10 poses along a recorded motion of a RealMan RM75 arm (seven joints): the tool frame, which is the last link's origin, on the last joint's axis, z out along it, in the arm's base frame.
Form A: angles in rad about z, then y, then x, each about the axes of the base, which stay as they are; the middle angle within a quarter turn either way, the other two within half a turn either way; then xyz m.
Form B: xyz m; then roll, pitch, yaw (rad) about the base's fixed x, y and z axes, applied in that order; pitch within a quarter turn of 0, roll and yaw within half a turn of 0. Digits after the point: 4 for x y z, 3 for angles.
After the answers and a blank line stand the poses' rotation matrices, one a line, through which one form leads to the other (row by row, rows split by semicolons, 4 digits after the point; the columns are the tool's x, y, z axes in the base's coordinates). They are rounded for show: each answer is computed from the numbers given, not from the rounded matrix.
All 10 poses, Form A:
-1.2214 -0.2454 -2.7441 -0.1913 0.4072 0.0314
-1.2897 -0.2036 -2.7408 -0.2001 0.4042 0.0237
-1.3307 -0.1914 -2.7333 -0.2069 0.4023 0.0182
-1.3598 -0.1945 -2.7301 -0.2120 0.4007 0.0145
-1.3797 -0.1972 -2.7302 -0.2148 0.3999 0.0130
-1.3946 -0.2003 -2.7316 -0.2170 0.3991 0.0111
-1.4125 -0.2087 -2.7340 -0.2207 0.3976 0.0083
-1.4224 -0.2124 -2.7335 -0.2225 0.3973 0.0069
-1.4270 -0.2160 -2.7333 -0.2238 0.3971 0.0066
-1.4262 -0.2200 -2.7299 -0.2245 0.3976 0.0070
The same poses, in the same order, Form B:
-0.1913 0.4072 0.0314 -2.775 -0.291 1.217
-0.2001 0.4042 0.0237 -2.833 -0.329 1.280
-0.2069 0.4023 0.0182 -2.857 -0.351 1.320
-0.2120 0.4007 0.0145 -2.863 -0.362 1.349
-0.2148 0.3999 0.0130 -2.868 -0.367 1.370
-0.2170 0.3991 0.0111 -2.871 -0.369 1.386
-0.2207 0.3976 0.0083 -2.870 -0.370 1.405
-0.2225 0.3973 0.0069 -2.870 -0.372 1.415
-0.2238 0.3971 0.0066 -2.868 -0.373 1.420
-0.2245 0.3976 0.0070 -2.863 -0.376 1.419

0.3321 0.9114 -0.2429; 0.8985 -0.2273 0.3755; 0.2870 -0.3430 -0.8944
0.2717 0.9409 -0.2022; 0.9065 -0.1796 0.3821; 0.3232 -0.2871 -0.9017
0.2335 0.9536 -0.1902; 0.9094 -0.1449 0.3898; 0.3441 -0.2640 -0.9010
0.2055 0.9594 -0.1933; 0.9124 -0.1164 0.3924; 0.3540 -0.2570 -0.8992
0.1863 0.9628 -0.1959; 0.9148 -0.0972 0.3921; 0.3585 -0.2523 -0.8988
0.1718 0.9648 -0.1990; 0.9168 -0.0827 0.3906; 0.3604 -0.2495 -0.8988
0.1542 0.9661 -0.2072; 0.9195 -0.0636 0.3878; 0.3615 -0.2503 -0.8982
0.1445 0.9668 -0.2108; 0.9202 -0.0530 0.3879; 0.3639 -0.2500 -0.8973
0.1400 0.9667 -0.2143; 0.9205 -0.0473 0.3878; 0.3648 -0.2516 -0.8965
0.1406 0.9657 -0.2182; 0.9195 -0.0456 0.3905; 0.3672 -0.2556 -0.8944

